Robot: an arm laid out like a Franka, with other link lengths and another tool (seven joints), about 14 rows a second.
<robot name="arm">
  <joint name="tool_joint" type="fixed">
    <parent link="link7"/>
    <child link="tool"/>
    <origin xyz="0.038 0 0.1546" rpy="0 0.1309 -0.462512"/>
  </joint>
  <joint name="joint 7" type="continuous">
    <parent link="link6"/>
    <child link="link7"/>
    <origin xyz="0.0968 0 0" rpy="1.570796 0 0"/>
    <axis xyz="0 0 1"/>
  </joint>
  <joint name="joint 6" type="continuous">
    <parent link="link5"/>
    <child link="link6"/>
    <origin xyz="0 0 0" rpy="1.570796 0 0"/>
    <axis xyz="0 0 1"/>
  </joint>
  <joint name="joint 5" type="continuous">
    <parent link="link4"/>
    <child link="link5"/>
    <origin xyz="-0.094 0.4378 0" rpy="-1.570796 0 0"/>
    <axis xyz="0 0 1"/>
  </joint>
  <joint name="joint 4" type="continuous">
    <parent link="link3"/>
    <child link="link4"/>
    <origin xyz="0.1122 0 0" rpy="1.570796 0 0"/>
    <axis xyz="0 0 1"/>
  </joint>
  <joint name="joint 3" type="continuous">
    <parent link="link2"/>
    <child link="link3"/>
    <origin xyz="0 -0.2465 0" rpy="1.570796 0 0"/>
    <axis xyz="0 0 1"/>
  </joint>
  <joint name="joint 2" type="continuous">
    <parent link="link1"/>
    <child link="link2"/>
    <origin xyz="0 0 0" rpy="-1.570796 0 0"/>
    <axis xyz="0 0 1"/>
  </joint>
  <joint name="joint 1" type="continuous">
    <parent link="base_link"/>
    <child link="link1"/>
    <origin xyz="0 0 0.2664" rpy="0 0 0"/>
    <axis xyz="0 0 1"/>
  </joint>
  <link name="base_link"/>
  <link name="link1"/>
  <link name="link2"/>
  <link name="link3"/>
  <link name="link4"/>
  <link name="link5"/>
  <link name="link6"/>
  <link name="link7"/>
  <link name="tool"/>
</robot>
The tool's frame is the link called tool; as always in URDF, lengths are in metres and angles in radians. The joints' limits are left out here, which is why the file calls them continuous.
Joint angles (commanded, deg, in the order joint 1, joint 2, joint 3, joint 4, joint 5, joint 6, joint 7), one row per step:
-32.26 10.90 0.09 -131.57 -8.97 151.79 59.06
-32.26 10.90 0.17 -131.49 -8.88 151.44 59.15
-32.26 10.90 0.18 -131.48 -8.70 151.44 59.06
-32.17 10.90 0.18 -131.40 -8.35 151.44 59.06
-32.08 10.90 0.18 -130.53 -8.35 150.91 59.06
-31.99 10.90 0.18 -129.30 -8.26 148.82 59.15
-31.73 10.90 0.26 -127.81 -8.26 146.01 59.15
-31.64 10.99 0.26 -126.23 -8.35 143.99 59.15
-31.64 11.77 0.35 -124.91 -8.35 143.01 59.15
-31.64 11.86 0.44 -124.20 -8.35 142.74 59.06
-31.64 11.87 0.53 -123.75 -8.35 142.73 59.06
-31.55 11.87 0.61 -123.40 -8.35 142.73 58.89
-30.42 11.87 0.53 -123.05 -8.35 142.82 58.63
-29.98 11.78 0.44 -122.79 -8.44 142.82 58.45
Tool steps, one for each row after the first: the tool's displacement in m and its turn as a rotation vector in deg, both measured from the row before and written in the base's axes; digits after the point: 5 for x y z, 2 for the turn. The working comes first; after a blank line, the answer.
Tool pose at each row, in the base's axes (x y z in m, rotation vector in deg; the steps are taken from these numbers as rounded here):
0.52843 -0.36495 0.06646 149.24 -81.34 23.77
0.52856 -0.36425 0.06625 149.25 -81.52 23.39
0.52863 -0.36423 0.06629 149.28 -81.64 23.41
0.52948 -0.36381 0.06686 149.27 -82.01 23.55
0.53426 -0.36591 0.07298 149.16 -81.90 24.05
0.53757 -0.36806 0.07848 149.05 -82.15 22.76
0.54238 -0.36803 0.08474 149.23 -81.90 20.80
0.54748 -0.37108 0.09286 149.11 -81.78 20.00
0.55152 -0.37284 0.09318 149.14 -81.74 19.35
0.55544 -0.37408 0.09779 149.16 -81.54 19.87
0.55858 -0.37472 0.10164 149.14 -81.44 20.52
0.56181 -0.37423 0.10477 149.32 -81.01 21.06
0.57094 -0.36509 0.10815 150.23 -79.33 21.84
0.57498 -0.36258 0.11161 150.53 -78.51 22.39

0.00013 0.00070 -0.00021 0.17 0.19 -0.11
0.00007 0.00002 0.00004 0.08 -0.05 -0.05
0.00085 0.00042 0.00057 0.14 -0.18 -0.19
0.00478 -0.00210 0.00612 -0.24 -0.26 0.04
0.00331 -0.00215 0.00550 0.30 0.79 -0.26
0.00481 0.00003 0.00626 0.43 1.26 0.08
0.00510 -0.00305 0.00812 0.03 0.58 -0.04
0.00404 -0.00176 0.00032 0.15 0.41 -0.01
0.00392 -0.00124 0.00461 -0.19 -0.28 0.15
0.00314 -0.00064 0.00385 -0.21 -0.38 0.09
0.00323 0.00049 0.00313 -0.18 -0.28 0.34
0.00913 0.00914 0.00338 -0.25 -0.34 1.31
0.00404 0.00251 0.00346 -0.26 -0.23 0.59

